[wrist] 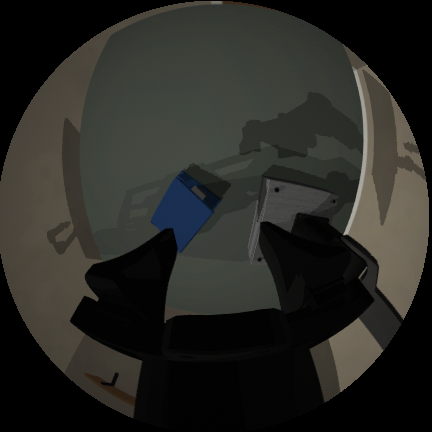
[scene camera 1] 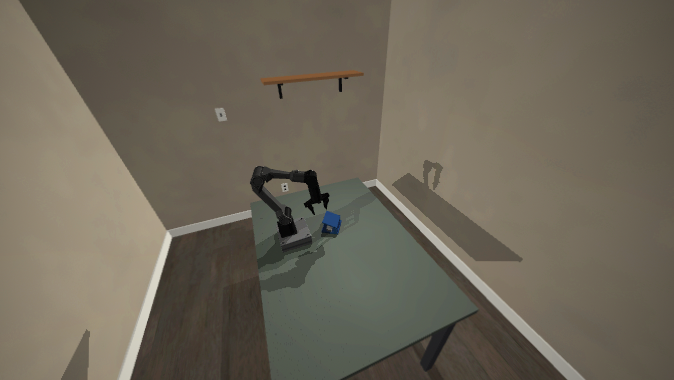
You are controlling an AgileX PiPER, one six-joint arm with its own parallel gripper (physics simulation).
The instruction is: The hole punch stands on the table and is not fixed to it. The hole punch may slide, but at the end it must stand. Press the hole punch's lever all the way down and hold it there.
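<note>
The blue hole punch (scene camera 1: pixel 331 224) (wrist: pixel 186 205) stands upright on the green table (scene camera 1: pixel 370 280) (wrist: pixel 200 100). Its flat blue lever (scene camera 1: pixel 331 219) (wrist: pixel 181 215) is on top, raised at one side, with a gap under it where a grey part shows. My gripper (scene camera 1: pixel 319 209) (wrist: pixel 217 235) is open, with its fingers wide apart and nothing between them. It hangs above the table, a little above and behind the punch in the scene view. In the wrist view the left fingertip overlaps the lever's near corner; whether they touch cannot be told, but the scene view shows them apart.
The arm's grey base plate (scene camera 1: pixel 296 239) (wrist: pixel 295 200) stands on the table to the left of the punch in the scene view. An orange wall shelf (scene camera 1: pixel 312 78) is high on the back wall. Shadows of the arm fall across the table.
</note>
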